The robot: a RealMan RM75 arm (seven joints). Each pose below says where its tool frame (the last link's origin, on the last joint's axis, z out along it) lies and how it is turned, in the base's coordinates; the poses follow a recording.
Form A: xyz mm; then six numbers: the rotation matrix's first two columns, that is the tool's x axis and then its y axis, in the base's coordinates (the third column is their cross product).
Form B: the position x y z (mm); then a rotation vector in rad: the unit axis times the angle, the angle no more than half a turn. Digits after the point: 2 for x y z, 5 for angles.
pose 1, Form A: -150.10, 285.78, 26.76, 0.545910, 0.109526, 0.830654, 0.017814, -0.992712, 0.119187
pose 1, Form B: -150.10, 285.78, 26.76, 2.67621, 0.11056, 1.44842
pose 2, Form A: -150.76, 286.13, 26.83, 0.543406, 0.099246, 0.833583, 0.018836, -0.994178, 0.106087
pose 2, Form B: -150.76, 286.13, 26.83, 2.68495, 0.10295, 1.45842
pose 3, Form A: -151.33, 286.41, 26.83, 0.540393, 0.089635, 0.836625, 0.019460, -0.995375, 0.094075
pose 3, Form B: -151.33, 286.41, 26.83, 2.69216, 0.09550, 1.46873
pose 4, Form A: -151.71, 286.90, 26.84, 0.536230, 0.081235, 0.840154, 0.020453, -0.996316, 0.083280
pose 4, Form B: -151.71, 286.90, 26.84, 2.69753, 0.08940, 1.48041
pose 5, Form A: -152.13, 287.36, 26.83, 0.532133, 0.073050, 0.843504, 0.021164, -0.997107, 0.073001
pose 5, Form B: -152.13, 287.36, 26.83, 2.70236, 0.08317, 1.49172
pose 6, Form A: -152.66, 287.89, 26.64, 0.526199, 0.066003, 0.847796, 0.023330, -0.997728, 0.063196
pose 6, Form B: -152.66, 287.89, 26.64, 2.70580, 0.07924, 1.50600
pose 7, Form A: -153.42, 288.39, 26.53, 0.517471, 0.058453, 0.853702, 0.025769, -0.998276, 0.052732
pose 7, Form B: -153.42, 288.39, 26.53, 2.70736, 0.07516, 1.52511
